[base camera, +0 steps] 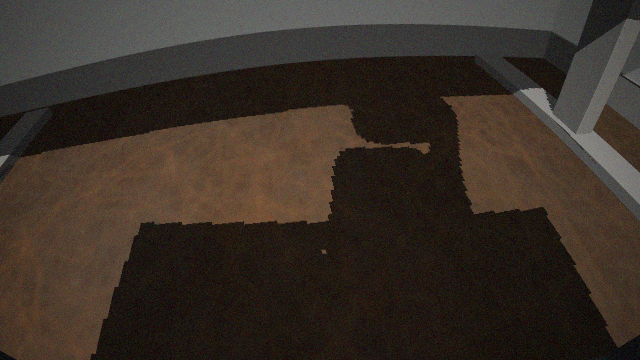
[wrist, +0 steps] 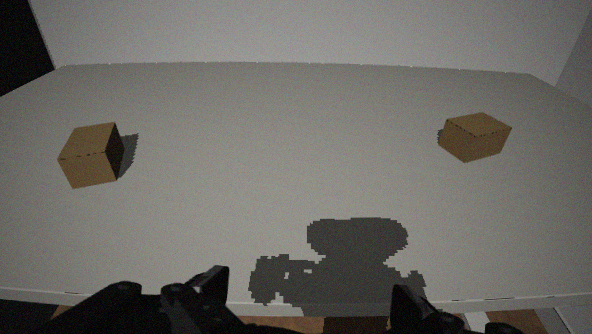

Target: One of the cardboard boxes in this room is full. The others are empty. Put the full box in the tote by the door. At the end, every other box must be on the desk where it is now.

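Frame: origin at the arm's base, x back, y left, z down, level; centimetres.
Seen in the pictures: gripper, fingertip midpoint: [wrist: 308,294].
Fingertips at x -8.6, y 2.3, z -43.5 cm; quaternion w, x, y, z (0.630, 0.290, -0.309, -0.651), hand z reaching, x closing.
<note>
Pixels of each thing's top centre, then the offset from my fingertips to it. "*": a spot on its surface instead. Level surfaces: height alone.
- white desk at its surface level: dz +11.2 cm
- second closed cardboard box at its top centre: [wrist: 479,123] dx -36.9, dy -24.4, dz +6.2 cm
- white desk leg at a spot on its surface: [base camera: 590,82] * dx -49.9, dy -53.6, dz +70.0 cm
- foot at a spot on its surface: [base camera: 25,132] * dx -57.5, dy +67.5, dz +80.7 cm
- brown floor at its surface level: dz +83.2 cm
In the wrist view a closed cardboard box [wrist: 90,155] sits on the left part of the white desk [wrist: 260,165]. A second closed cardboard box [wrist: 474,137] sits on the right part of the desk, turned with a corner toward the camera. Whether either box is full does not show. My gripper [wrist: 308,294] is open and empty, over the desk's front edge at the bottom of the wrist view, apart from both boxes. The tote by the door does not show in either view.
In the base camera view a white desk leg [base camera: 590,82] stands on its foot at the right, and part of another foot [base camera: 25,132] shows at the left. A wall [base camera: 280,42] runs behind the brown floor [base camera: 240,170]. The robot's shadow falls on floor and desk.
</note>
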